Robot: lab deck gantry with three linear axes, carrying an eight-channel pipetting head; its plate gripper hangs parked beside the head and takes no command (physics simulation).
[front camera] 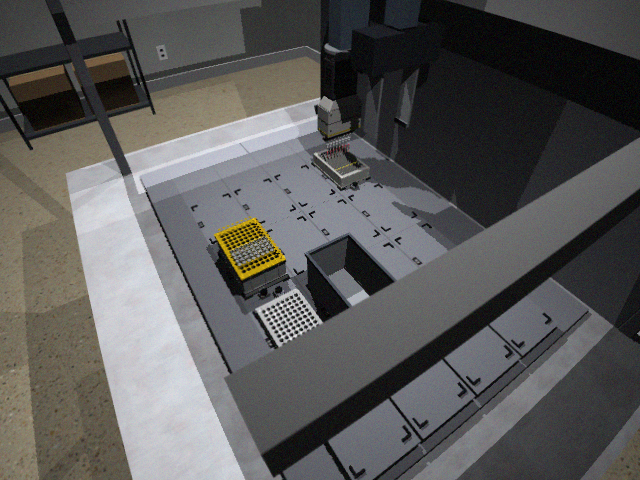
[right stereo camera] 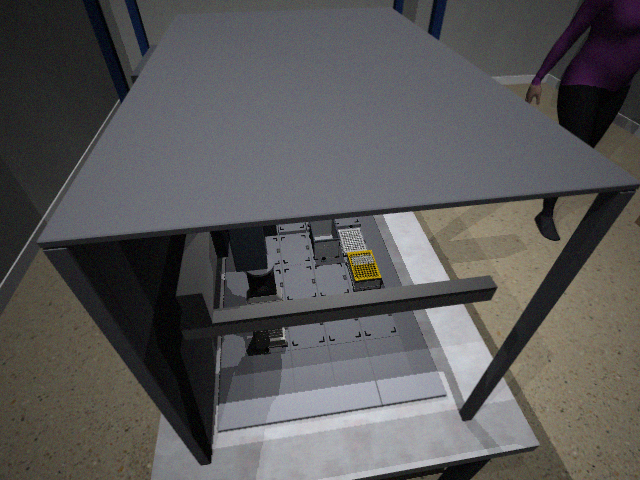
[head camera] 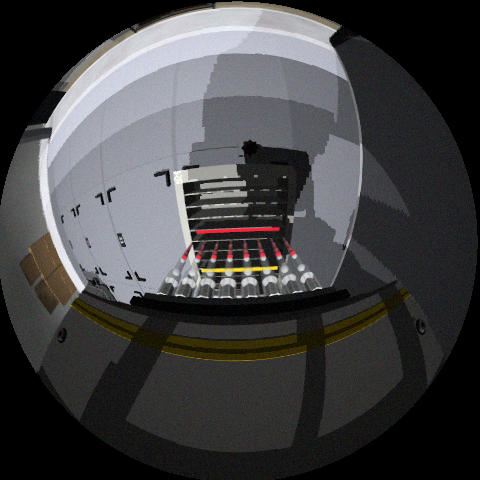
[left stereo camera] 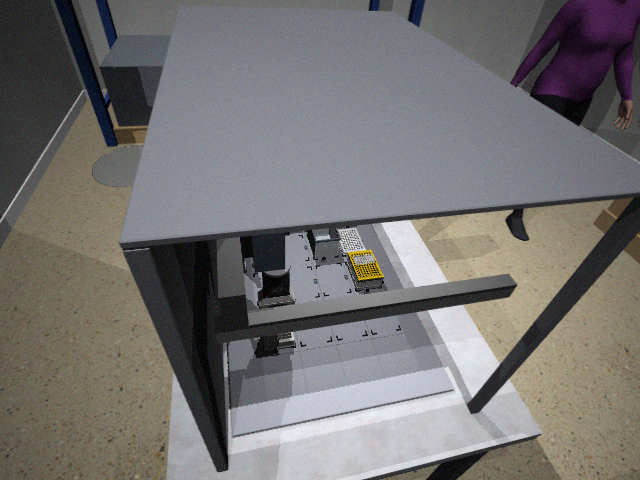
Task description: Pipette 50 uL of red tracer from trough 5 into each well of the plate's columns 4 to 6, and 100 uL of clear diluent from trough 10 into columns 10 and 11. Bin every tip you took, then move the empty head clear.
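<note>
The pipetting head (front camera: pixel 336 121) (left stereo camera: pixel 276 289) is raised above the pale reservoir (front camera: pixel 328 171) (head camera: pixel 184 210) (left stereo camera: pixel 285 341). Its eight clear tips (front camera: pixel 338 146) (head camera: pixel 229 267) carry red liquid in their lower ends, which hang above the troughs. In the head camera view the red trough (head camera: pixel 237 230) shows as a red line. The clear diluent cannot be made out. My plate gripper (front camera: pixel 392 111) hangs beside the head, its two paddles apart and empty. The yellow tip rack (front camera: pixel 250 248) (left stereo camera: pixel 366 266) (right stereo camera: pixel 363 266) holds tips in a middle band. The white plate (front camera: pixel 289 316) (left stereo camera: pixel 351 240) (right stereo camera: pixel 352 240) is partly hidden by a beam; its well contents cannot be made out.
A deep dark bin (front camera: pixel 321 281) (left stereo camera: pixel 326 251) (right stereo camera: pixel 326 251) stands beside the rack and plate. A yellow trough (head camera: pixel 239 269) lies in the reservoir. A thick grey beam (front camera: pixel 413 289) (left stereo camera: pixel 387 302) crosses above the deck. A person in purple (left stereo camera: pixel 578 51) (right stereo camera: pixel 599 56) stands beyond the enclosure.
</note>
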